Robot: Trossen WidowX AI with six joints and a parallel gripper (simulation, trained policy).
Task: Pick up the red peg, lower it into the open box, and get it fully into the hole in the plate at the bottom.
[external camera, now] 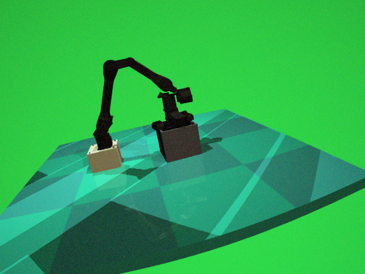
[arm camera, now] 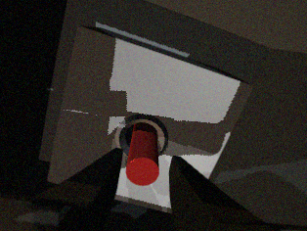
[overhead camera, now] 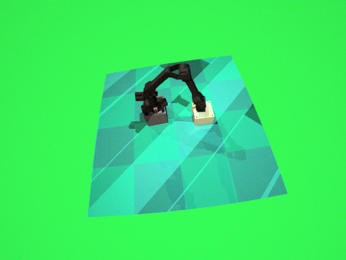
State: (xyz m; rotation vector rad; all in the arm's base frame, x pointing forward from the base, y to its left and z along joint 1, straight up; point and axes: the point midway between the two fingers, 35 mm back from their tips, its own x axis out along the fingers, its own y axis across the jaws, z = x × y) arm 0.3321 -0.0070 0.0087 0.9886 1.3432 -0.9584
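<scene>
My gripper tip is now 1 cm to the left of the red peg and 2 cm above it. Round my gripper tip: pale plate 1 cm ahead, 1 cm to the right, 2 cm below.
</scene>
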